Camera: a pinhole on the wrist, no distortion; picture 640 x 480 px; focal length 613.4 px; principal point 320.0 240.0 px. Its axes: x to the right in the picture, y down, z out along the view. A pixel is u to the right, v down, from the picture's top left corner.
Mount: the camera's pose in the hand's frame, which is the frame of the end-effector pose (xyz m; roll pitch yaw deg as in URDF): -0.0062 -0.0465 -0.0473 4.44 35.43 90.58
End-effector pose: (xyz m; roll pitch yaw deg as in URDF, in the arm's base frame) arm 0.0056 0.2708 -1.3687 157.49 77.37 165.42
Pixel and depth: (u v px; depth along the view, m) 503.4 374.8 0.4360
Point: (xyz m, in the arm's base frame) 0.2100 0.6126 -1.3203
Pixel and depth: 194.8 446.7 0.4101
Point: 0.3457 0.4397 -1.3161
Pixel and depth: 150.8 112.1 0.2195
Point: 0.1481 0.3266 -1.4535
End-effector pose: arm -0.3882 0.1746 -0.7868 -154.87 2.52 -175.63
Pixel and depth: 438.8 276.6 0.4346
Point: -0.3817 0.3142 -1.1371
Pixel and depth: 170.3 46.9 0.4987
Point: -0.5513 0.1087 -1.2319
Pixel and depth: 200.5 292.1 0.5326
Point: -0.3526 0.1487 -1.2676
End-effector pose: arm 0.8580 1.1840 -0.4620 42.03 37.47 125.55
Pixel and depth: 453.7 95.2 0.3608
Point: 0.6771 1.3761 -0.2916
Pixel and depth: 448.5 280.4 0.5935
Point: 0.6266 1.4179 -0.0320
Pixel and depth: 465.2 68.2 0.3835
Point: 0.6502 1.3968 -0.2883
